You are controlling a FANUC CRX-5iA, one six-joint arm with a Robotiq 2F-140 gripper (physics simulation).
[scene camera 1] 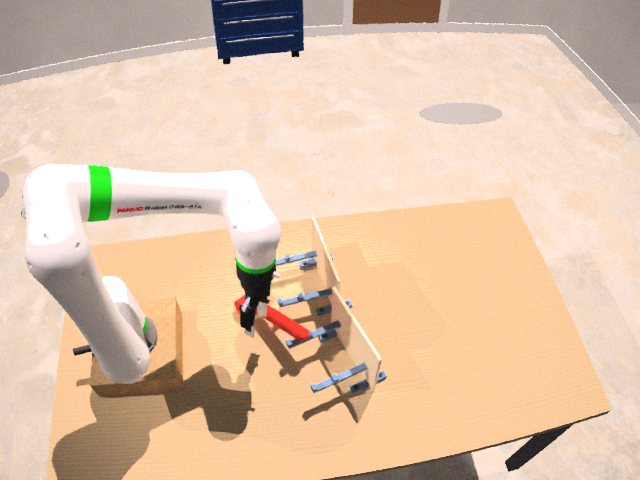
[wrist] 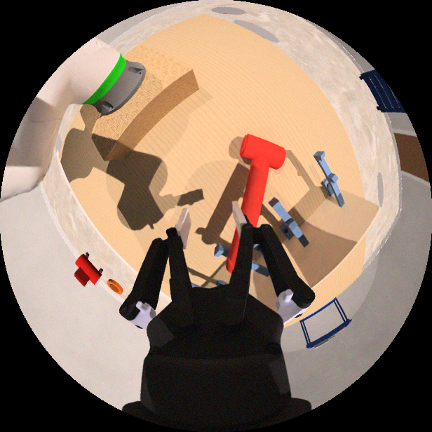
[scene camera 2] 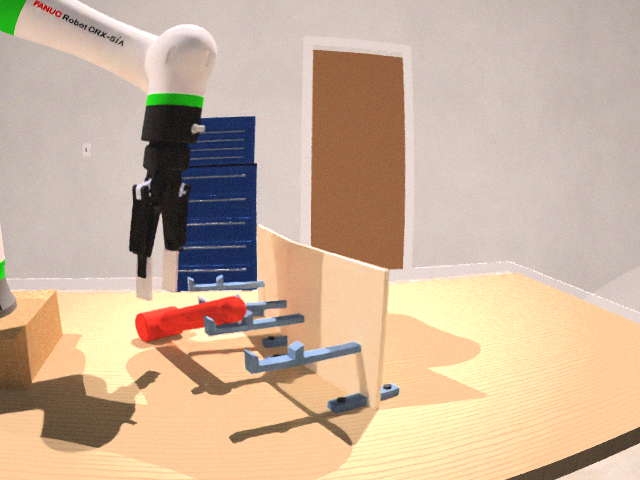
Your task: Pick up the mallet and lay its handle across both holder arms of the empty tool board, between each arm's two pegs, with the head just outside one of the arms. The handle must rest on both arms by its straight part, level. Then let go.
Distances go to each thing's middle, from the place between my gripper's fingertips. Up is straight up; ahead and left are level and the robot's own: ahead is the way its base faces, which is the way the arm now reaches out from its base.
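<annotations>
Position of the red mallet (scene camera 2: 165, 322) relative to my hand: 60 mm below, 50 mm ahead, 60 mm to the left.
</annotations>
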